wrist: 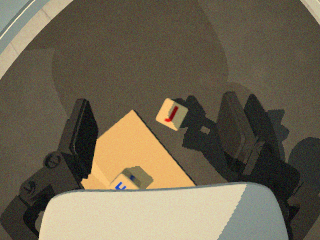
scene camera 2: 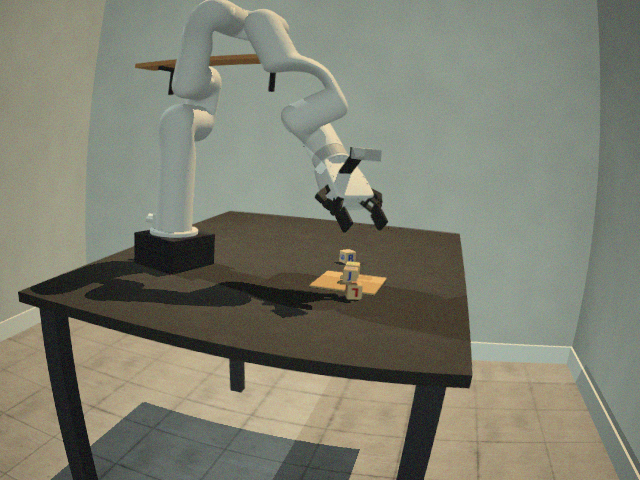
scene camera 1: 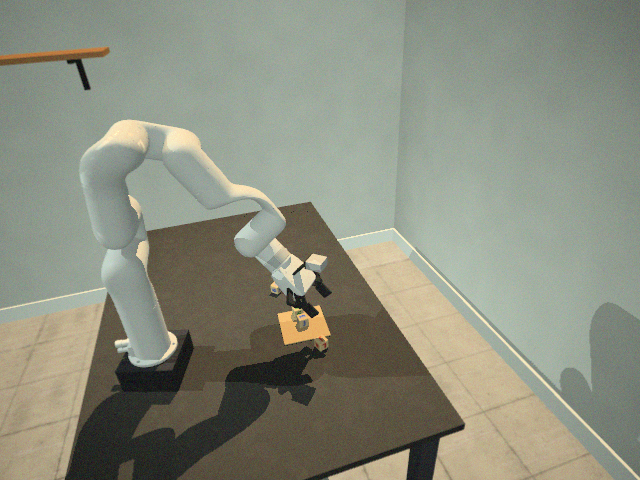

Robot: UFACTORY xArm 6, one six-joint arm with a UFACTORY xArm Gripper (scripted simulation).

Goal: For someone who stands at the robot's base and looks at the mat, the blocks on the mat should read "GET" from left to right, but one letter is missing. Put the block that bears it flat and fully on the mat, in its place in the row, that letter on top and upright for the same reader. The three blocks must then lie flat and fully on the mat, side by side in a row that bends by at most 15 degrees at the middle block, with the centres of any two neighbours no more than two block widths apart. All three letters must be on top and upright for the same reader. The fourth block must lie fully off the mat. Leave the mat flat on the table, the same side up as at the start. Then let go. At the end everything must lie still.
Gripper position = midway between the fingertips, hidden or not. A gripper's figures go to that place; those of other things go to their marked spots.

Scene:
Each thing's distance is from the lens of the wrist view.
gripper (wrist: 156, 110): 0.13 m
orange mat (wrist: 129, 144): 0.28 m

